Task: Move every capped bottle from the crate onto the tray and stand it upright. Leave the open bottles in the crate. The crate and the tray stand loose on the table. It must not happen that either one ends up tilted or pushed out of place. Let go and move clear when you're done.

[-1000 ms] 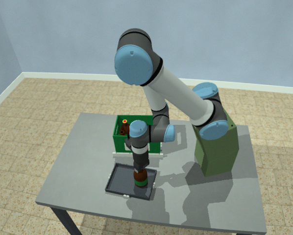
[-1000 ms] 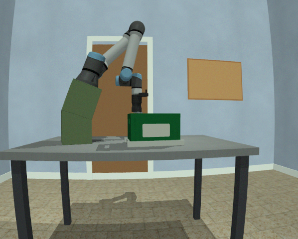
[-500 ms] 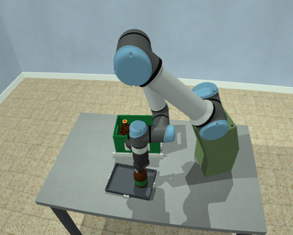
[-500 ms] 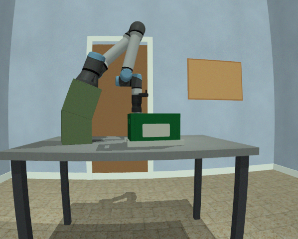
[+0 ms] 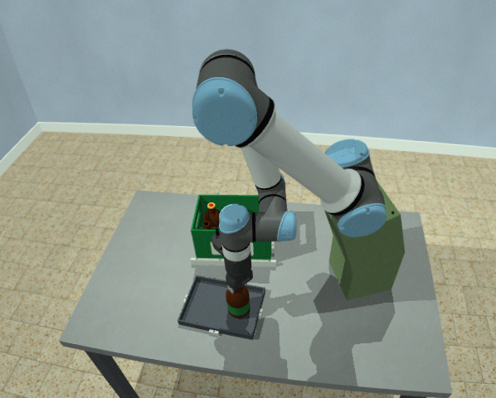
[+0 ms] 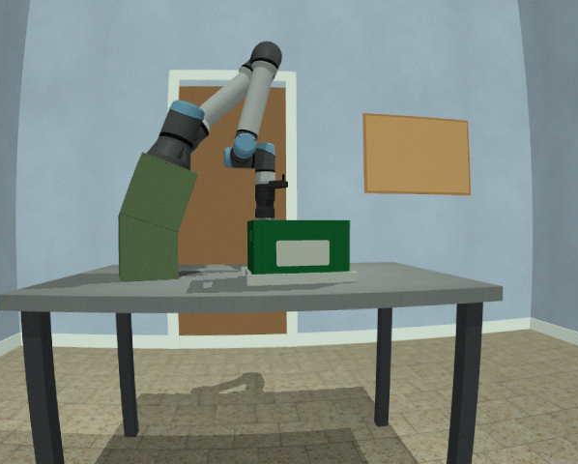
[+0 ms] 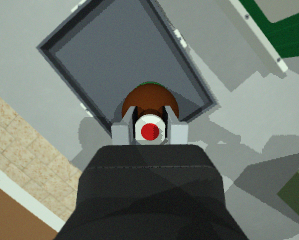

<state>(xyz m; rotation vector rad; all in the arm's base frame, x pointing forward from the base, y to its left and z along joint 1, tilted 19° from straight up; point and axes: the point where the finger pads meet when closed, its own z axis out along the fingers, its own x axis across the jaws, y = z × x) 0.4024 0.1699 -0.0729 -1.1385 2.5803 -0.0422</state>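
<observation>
Now: hand 130 mm above the dark grey tray and 50 mm short of it. Also, from my hand: green crate (290 mm to the right, 60 mm below, 50 mm ahead).
</observation>
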